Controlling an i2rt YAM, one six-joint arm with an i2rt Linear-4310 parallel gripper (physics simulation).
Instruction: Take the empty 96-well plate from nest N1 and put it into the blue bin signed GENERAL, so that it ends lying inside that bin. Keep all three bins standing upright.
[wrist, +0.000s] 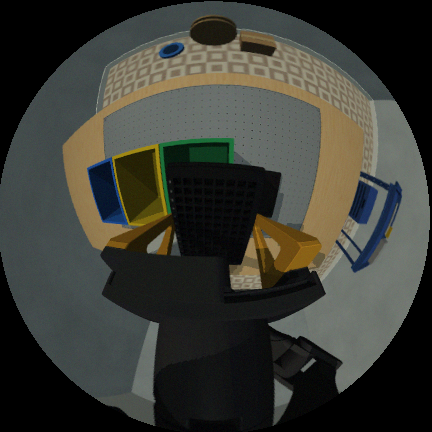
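Note:
The black 96-well plate is between the orange fingers of my gripper, which is shut on its sides. The plate is held above the table, its grid of wells facing the camera. The blue bin stands upright at the far left of the bin row, left of and apart from the plate in the view; its sign does not show. The yellow bin stands upright beside it. The green bin is upright too, partly hidden behind the plate. A dark block, perhaps the nest, shows behind the plate's right edge; its label cannot be read.
The bins stand on a grey perforated board on a wooden table. Beyond it, on a patterned rug, are a dark round stool, a blue ring-shaped object and a brown box. A blue cart frame stands right.

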